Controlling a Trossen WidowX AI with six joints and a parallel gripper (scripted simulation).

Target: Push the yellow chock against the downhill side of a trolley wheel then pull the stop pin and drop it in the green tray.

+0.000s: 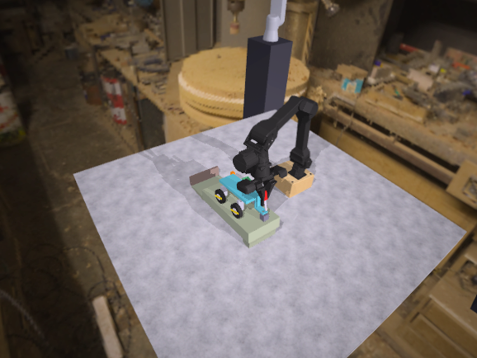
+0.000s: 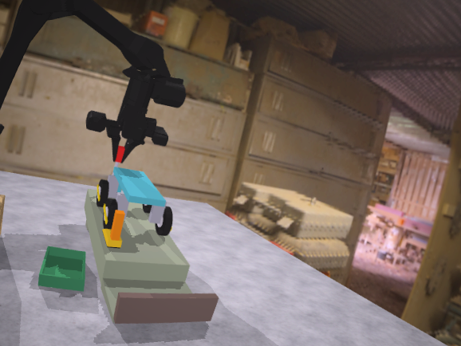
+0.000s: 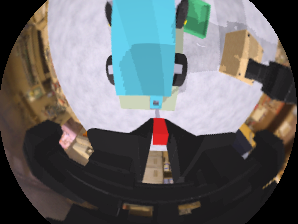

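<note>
The green tray is 13 cm behind my gripper tip, 22 cm to the right of it and 18 cm below it. Also, from my gripper tip: pale green ramp 1 cm ahead, 12 cm to the right, 13 cm below; red-headed stop pin right at my gripper tip; blue trolley 1 cm ahead, 12 cm to the right, 6 cm below.
</note>
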